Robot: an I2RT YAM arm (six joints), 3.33 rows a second.
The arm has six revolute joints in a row. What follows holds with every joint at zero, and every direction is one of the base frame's. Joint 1 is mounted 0.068 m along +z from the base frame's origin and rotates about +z. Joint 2 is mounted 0.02 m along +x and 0.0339 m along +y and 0.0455 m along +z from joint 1 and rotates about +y. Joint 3 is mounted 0.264 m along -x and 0.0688 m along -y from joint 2 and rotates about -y. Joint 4 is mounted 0.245 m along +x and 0.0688 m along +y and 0.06 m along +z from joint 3 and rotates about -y. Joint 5 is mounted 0.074 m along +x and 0.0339 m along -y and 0.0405 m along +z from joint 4 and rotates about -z. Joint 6 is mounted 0.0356 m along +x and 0.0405 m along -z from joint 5 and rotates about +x. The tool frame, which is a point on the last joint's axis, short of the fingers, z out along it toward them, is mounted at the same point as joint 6; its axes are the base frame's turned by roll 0, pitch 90 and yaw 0 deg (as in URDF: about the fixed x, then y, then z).
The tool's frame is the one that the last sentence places.
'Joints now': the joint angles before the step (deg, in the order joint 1, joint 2, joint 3, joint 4, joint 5, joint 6). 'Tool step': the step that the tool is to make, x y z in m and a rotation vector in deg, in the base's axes. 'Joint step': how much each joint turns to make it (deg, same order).
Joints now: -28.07 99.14 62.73 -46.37 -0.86 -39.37
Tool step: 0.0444 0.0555 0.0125 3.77 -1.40 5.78
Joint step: 11.91 3.23 6.91 -3.52 -3.21 6.59
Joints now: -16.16 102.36 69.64 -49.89 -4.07 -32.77
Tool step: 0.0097 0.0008 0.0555 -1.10 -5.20 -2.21
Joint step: 0.60 -2.88 9.07 -6.44 0.14 2.84
